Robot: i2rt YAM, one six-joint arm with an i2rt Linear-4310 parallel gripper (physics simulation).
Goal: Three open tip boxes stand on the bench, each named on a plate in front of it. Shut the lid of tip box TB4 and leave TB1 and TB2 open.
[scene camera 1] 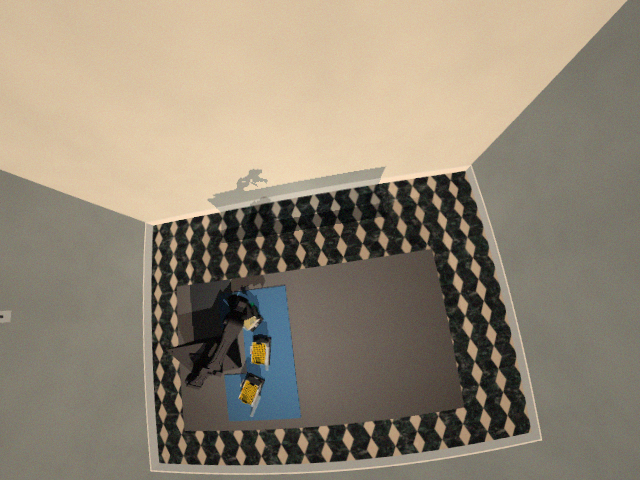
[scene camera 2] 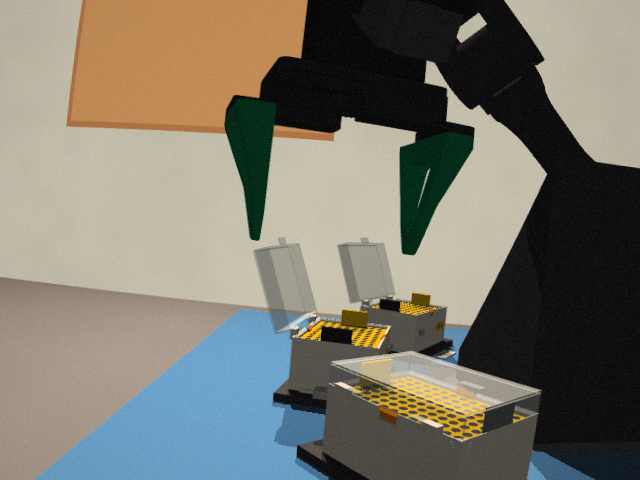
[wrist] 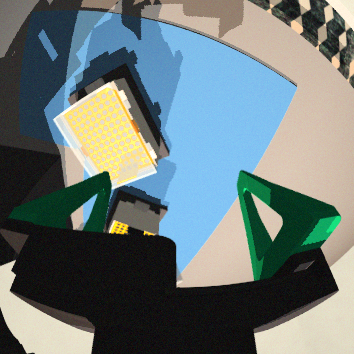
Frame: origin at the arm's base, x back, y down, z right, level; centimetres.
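Seen in the pictures: gripper, between the fingertips: (scene camera 1: 249,312) (scene camera 2: 335,247) (wrist: 173,177).
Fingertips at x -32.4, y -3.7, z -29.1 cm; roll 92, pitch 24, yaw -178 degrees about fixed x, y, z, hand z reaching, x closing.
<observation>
A point is followed by its place in that frame.
Three tip boxes stand in a row; their names cannot be read. The nearest box in scene camera 2 (scene camera 2: 392,444) @(z -28.5, x -27.8, y 8.3 cm), also in the scene camera 1 view (scene camera 1: 251,323) @(z -21.9, x -29.8, y 4.7 cm) and the wrist view (wrist: 107,135) @(z -26.3, x -25.7, y 4.6 cm), has its clear lid (scene camera 2: 454,384) @(z -26.3, x -24.1, y 4.6 cm) down over the yellow tip rack. The middle box (scene camera 2: 315,366) @(z -10.5, x -35.5, y 8.9 cm) (scene camera 1: 259,352) has its lid (scene camera 2: 286,284) @(z -2.7, x -40.5, y 2.2 cm) raised, and the far box (scene camera 2: 408,328) @(z 10.8, x -26.3, y 8.2 cm) (scene camera 1: 250,391) has its lid (scene camera 2: 367,271) @(z 21.6, x -33.0, y 2.1 cm) raised too. Part of the middle box shows low in the wrist view. My gripper (scene camera 2: 331,246) @(z -29.1, x -32.4, y -3.7 cm) (wrist: 173,177) @(z -29.1, x -32.4, y -3.7 cm) is open and empty, above the boxes and touching none.
The boxes stand on a blue mat (scene camera 1: 281,382) @(z 13.6, x -44.8, y 12.4 cm) (scene camera 2: 180,403) @(z -16.7, x -46.7, y 12.4 cm) (wrist: 215,110) @(z -32.7, x -38.1, y 12.4 cm) on the grey-brown bench (scene camera 1: 372,330) @(z -15.0, x -99.6, y 12.7 cm). The black arm (scene camera 1: 227,338) @(z -20.3, x -33.6, y -30.7 cm) (scene camera 2: 578,310) @(z -14.8, x -12.5, y 0.5 cm) rises beside the row. An orange-brown panel (scene camera 2: 186,67) is on the wall behind.
</observation>
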